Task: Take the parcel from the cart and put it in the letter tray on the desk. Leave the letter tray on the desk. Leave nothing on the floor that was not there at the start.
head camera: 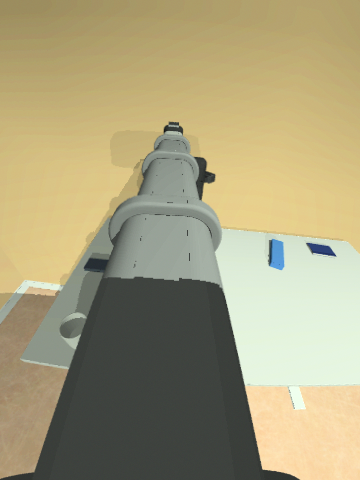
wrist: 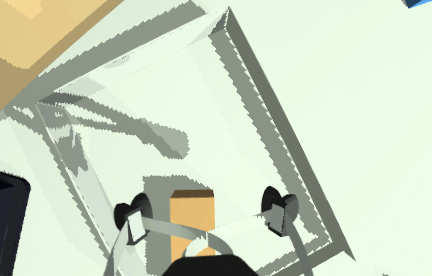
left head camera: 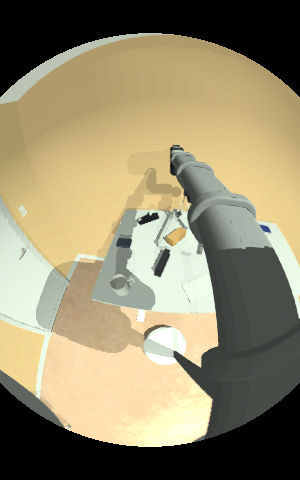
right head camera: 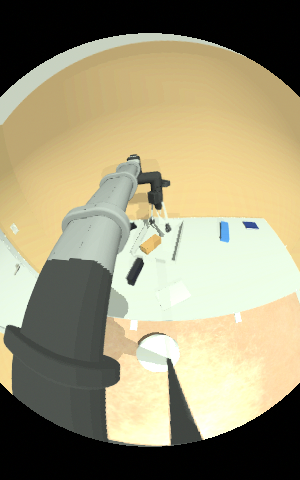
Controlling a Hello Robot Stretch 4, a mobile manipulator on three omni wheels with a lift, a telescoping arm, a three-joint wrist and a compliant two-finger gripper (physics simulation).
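Places are measured from the robot's base along level axes (x ahead, y left, z up), in metres.
Pixels of known places: gripper, fingertip midpoint: point(wrist: 206, 205) point(left head camera: 186, 221) point(right head camera: 159, 227); robot's base, origin of the base link: point(left head camera: 164, 344) point(right head camera: 158, 351).
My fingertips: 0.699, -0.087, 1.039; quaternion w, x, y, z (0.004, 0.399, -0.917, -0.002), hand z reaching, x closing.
Observation:
For each thing: its top centre in the pictures, then the offset to it from my fingertips, as dx, dy, dz. "spot": a spot on its surface instead. Level surfaces: height alone.
- orange-brown parcel, middle of its top: point(wrist: 193, 252) point(right head camera: 150, 240) point(left head camera: 176, 232) -0.039, +0.062, -0.062
- white letter tray, middle of its top: point(wrist: 199, 185) point(right head camera: 160, 232) point(left head camera: 185, 226) +0.012, -0.002, -0.052
- pale desk, its level: dz -0.117
- mug, surface spot: point(head camera: 73, 327) point(left head camera: 116, 282) spot: -0.357, +0.376, -0.096
- long black object, middle of its top: point(left head camera: 162, 259) point(right head camera: 134, 267) -0.229, +0.149, -0.063
- blue block, middle of its top: point(head camera: 277, 251) point(right head camera: 224, 228) +0.040, -0.475, -0.087
- navy item, middle of its top: point(head camera: 321, 249) point(right head camera: 250, 224) +0.092, -0.784, -0.105
- white sheet, middle of its top: point(right head camera: 172, 294) point(left head camera: 199, 286) -0.368, -0.036, -0.107
The orange-brown parcel point(left head camera: 175, 236) point(right head camera: 150, 244) point(wrist: 192, 210) lies inside the white letter tray point(right head camera: 178, 240) point(wrist: 280, 125), at its near end. The tray stands on the pale desk point(head camera: 300, 325) point(right head camera: 225, 280) point(wrist: 375, 125). My gripper point(right head camera: 160, 225) point(wrist: 206, 205) is open above the tray. In the wrist view its fingertips are wide apart, one on each side of the parcel and apart from it. Part of the parcel is hidden behind the gripper's body in the wrist view. In the head view my arm hides the tray and the parcel. The cart does not show.
On the desk are a mug point(head camera: 73, 327) point(left head camera: 120, 284), a long black object point(left head camera: 162, 262) point(right head camera: 135, 271), a blue block point(head camera: 276, 254) point(right head camera: 224, 231), a navy item point(head camera: 321, 249) point(right head camera: 250, 225) and a white sheet point(right head camera: 173, 294). A wall rises behind the desk. A white round thing point(left head camera: 165, 345) point(right head camera: 158, 352) stands before it.

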